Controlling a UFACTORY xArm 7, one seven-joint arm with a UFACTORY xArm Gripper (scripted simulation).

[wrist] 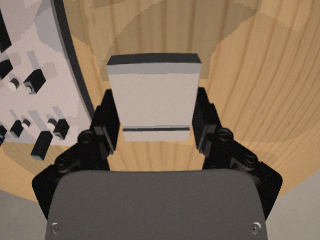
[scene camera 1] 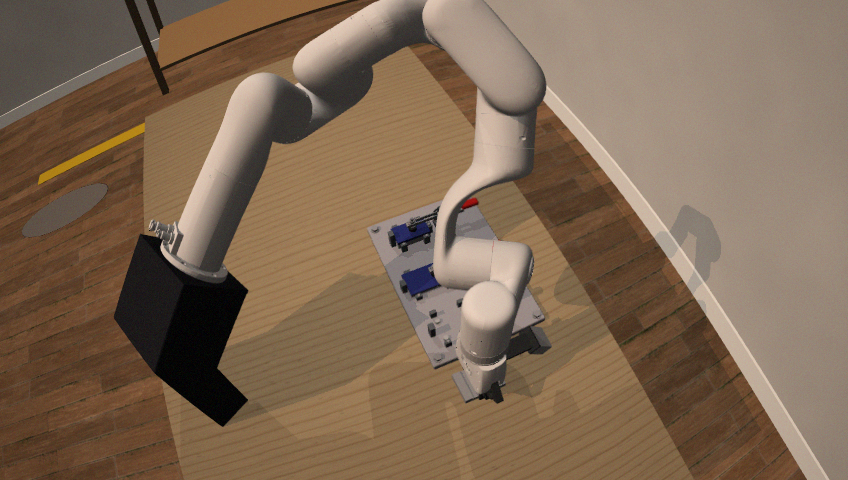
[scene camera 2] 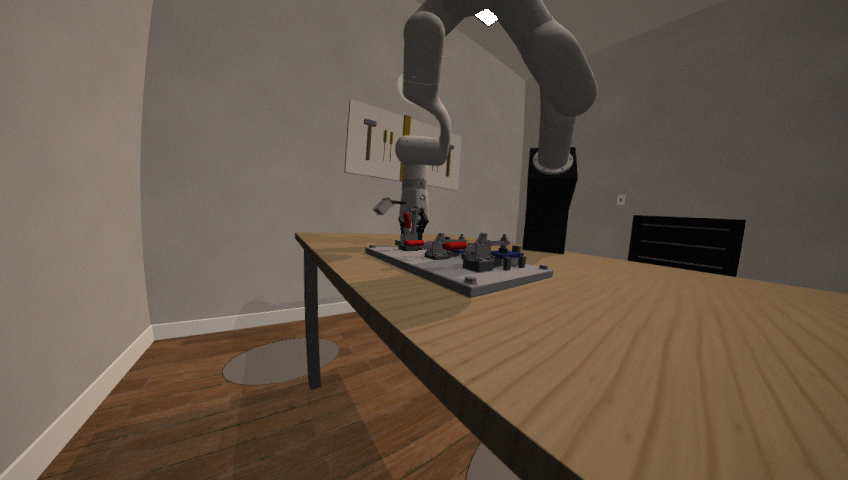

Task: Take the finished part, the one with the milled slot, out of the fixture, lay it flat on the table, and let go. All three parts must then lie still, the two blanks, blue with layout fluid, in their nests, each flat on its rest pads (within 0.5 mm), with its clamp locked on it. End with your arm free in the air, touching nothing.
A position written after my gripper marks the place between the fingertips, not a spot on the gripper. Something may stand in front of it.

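Note:
My gripper is visible in scene camera 1 and scene camera 2 and in the wrist view: gripper (scene camera 1: 478, 381), (scene camera 2: 410, 244), (wrist: 155, 101). A grey fixture plate (scene camera 1: 444, 301), (scene camera 2: 449, 273) and a grey finished part (wrist: 155, 93) are visible to me too.

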